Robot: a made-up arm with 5 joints.
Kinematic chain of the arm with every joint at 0, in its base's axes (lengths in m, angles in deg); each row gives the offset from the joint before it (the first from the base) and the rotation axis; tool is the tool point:
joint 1: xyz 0 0 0.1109 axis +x
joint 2: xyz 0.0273 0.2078 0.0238 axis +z
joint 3: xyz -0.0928 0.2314 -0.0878 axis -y
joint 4: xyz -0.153 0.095 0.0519 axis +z
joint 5: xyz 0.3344 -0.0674 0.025 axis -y
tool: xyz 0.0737 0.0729 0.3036
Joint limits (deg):
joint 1: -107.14..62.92
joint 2: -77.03..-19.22
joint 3: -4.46..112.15
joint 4: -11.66..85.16
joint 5: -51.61..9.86
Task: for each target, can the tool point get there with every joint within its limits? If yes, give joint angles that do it. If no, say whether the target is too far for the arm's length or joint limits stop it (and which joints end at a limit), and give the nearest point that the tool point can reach.
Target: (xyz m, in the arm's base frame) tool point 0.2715 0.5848 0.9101
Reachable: yes | joints 41.96 -44.64 44.56 68.15 -1.26
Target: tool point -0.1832 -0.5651 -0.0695
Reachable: no: joint limits stop it (at a limit: joint 1, joint 2, joint 3, joint 4, joint 5) | nearest point -0.3843 -0.2126 -0.4794 | short by 0.577 m
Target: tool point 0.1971 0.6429 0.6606
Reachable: yes | joints 13.43 -46.49 83.11 16.09 -45.26
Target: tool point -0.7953 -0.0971 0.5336
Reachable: no: joint limits stop it (at a limit: joint 1, joint 2, joint 3, joint 4) | nearest point -0.3852 0.0923 0.7184 | short by 0.488 m
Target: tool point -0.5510 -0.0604 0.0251
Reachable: no: joint limits stop it (at a limit: joint 1, joint 2, joint 3, joint 4) | nearest point -0.4052 -0.1145 -0.4951 | short by 0.543 m
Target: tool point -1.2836 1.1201 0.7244
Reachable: no: too far | nearest point -0.3320 0.7148 0.5024 | short by 1.058 m
